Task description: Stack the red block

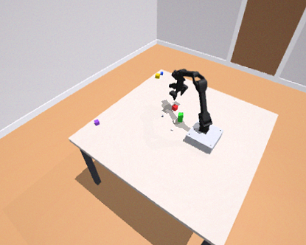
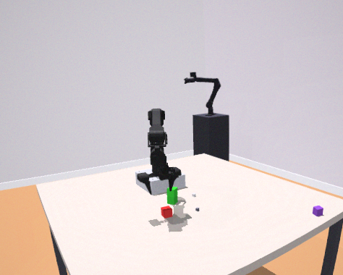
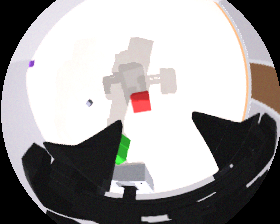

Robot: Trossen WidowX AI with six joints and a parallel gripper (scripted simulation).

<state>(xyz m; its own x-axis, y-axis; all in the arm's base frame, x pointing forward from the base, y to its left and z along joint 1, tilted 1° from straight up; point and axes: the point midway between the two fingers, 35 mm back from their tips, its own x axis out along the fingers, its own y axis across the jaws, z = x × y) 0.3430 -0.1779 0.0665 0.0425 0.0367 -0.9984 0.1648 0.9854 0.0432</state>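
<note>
My gripper tip is now 2 cm to the right of the red block and 10 cm above it. Also, from my gripper tip: blue cube: 43 cm ahead, 40 cm to the right, 10 cm below; then yellow cube: 43 cm ahead, 32 cm to the right, 10 cm below; then purple cube: 44 cm ahead, 56 cm to the left, 10 cm below.
</note>
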